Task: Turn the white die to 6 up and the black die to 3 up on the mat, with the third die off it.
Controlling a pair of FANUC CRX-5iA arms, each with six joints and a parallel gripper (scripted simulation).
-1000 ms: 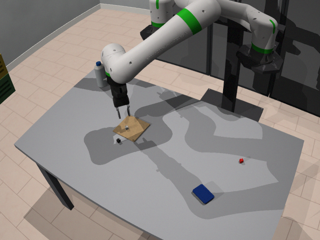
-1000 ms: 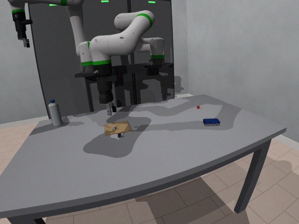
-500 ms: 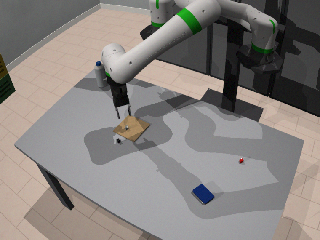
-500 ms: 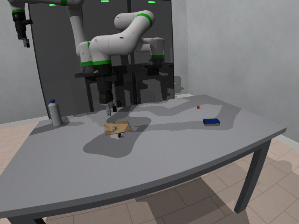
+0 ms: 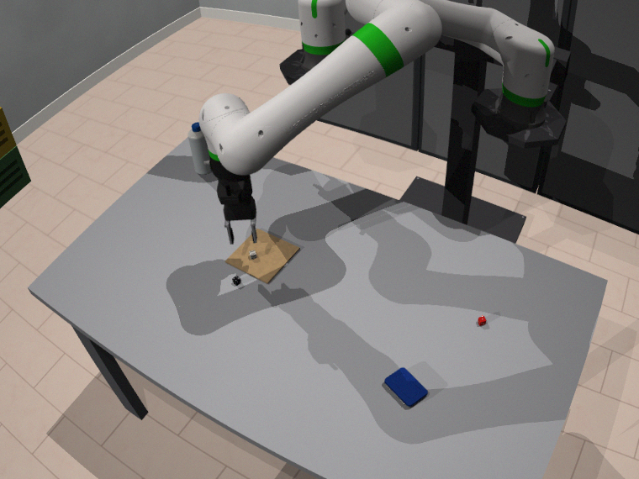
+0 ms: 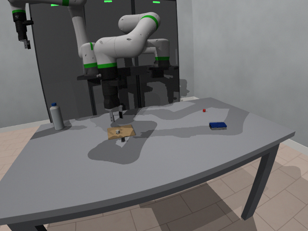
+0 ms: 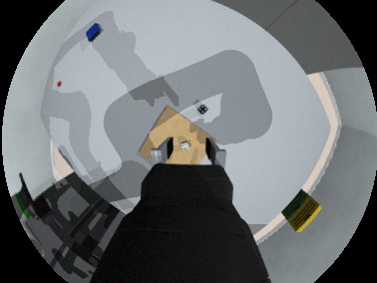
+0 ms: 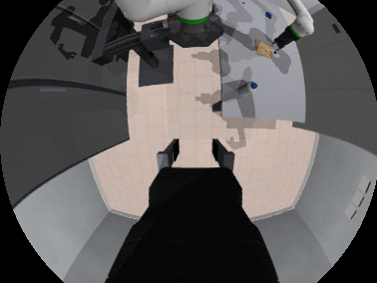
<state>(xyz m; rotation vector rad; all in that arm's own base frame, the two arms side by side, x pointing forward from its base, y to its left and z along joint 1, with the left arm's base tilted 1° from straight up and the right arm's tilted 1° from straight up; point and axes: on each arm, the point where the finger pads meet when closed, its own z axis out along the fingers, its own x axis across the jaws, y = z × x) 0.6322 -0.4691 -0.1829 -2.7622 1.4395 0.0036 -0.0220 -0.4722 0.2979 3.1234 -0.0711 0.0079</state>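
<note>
Right now my left hand is 10 cm above the black die, 6 cm short of it and 1 cm to the right of it. The rest, counted from my left hand: white die 9 cm below, 3 cm behind; tan mat 10 cm below, 4 cm behind, 1 cm to the left; grey bottle 35 cm to the right, 28 cm behind, 3 cm below.
</note>
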